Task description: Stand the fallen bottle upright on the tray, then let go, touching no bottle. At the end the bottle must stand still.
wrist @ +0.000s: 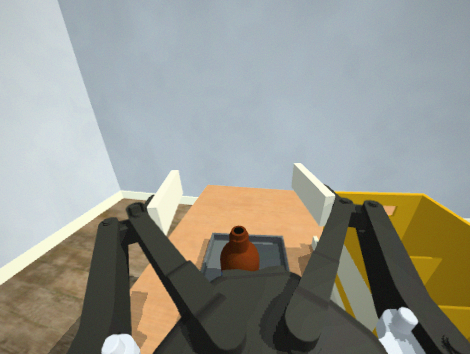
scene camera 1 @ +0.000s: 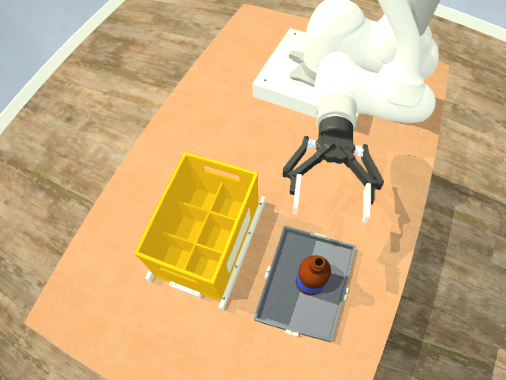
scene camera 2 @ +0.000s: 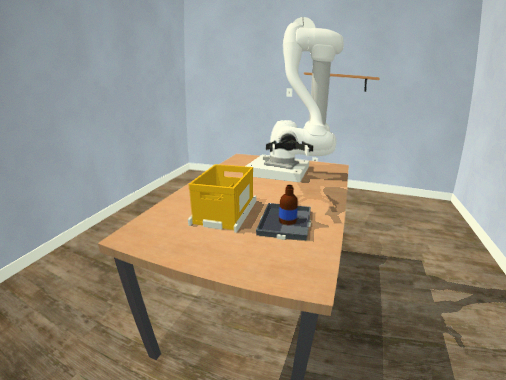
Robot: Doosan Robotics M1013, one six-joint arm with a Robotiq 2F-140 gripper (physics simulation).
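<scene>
The brown bottle with a blue band stands upright on the grey tray. Its neck points up, and its base rests on the tray floor. In the wrist view its lower part is hidden behind the gripper's body. My gripper is open and empty. It is clear of the bottle, on the robot-base side of the tray and above the table, with its white finger pads wide apart.
A yellow crate with compartments stands beside the tray, with white rails at its foot. Small white stops sit around the tray. The robot's white base plate is at the far end of the table.
</scene>
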